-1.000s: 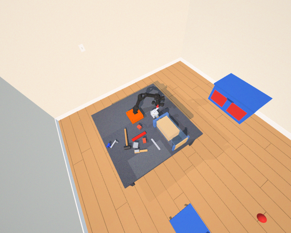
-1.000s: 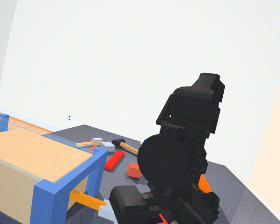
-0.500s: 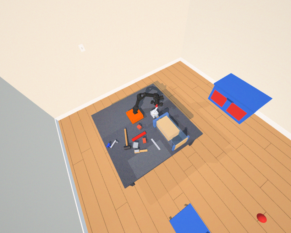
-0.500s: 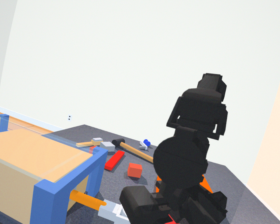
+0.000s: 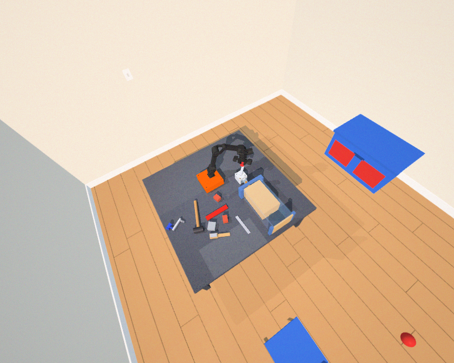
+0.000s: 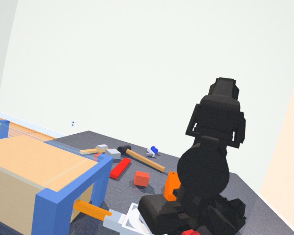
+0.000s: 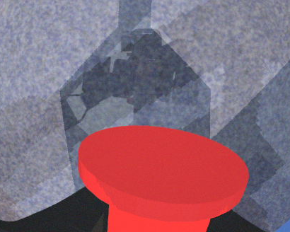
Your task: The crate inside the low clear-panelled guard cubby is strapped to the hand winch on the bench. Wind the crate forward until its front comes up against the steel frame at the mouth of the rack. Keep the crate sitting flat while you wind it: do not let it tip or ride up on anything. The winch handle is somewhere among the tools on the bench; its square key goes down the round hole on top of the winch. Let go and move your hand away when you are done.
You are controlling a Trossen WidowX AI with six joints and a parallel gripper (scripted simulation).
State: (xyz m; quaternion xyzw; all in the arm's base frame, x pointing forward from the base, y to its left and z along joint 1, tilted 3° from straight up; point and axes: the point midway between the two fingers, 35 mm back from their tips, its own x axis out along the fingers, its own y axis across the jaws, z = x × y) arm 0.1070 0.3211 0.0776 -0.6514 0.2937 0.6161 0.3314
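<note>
My gripper tip is 30 mm to the left of the winch handle, 30 mm short of it and 10 mm above it. The rest, counted from my gripper tip: blue frame: 230 mm ahead, 70 mm to the right, 10 mm below; white winch: 80 mm to the right, 80 mm below, 50 mm ahead; red knob: 20 mm above.
</note>
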